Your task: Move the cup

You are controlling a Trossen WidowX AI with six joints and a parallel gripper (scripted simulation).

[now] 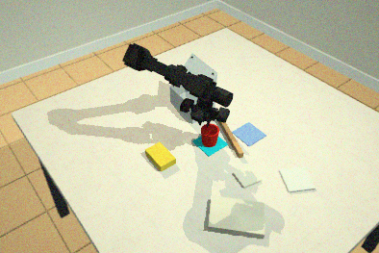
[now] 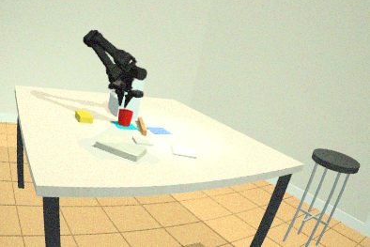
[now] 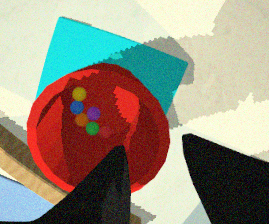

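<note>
Right now my gripper tip is 50 mm above the red cup, 20 mm short of it and 10 mm to the right of it. From my gripper tip the other things lie so: teal pad (90 mm below, 30 mm ahead, 20 mm to the left); yellow block (200 mm to the right, 70 mm below); wooden stick (100 mm to the left, 80 mm below, 50 mm ahead).
</note>
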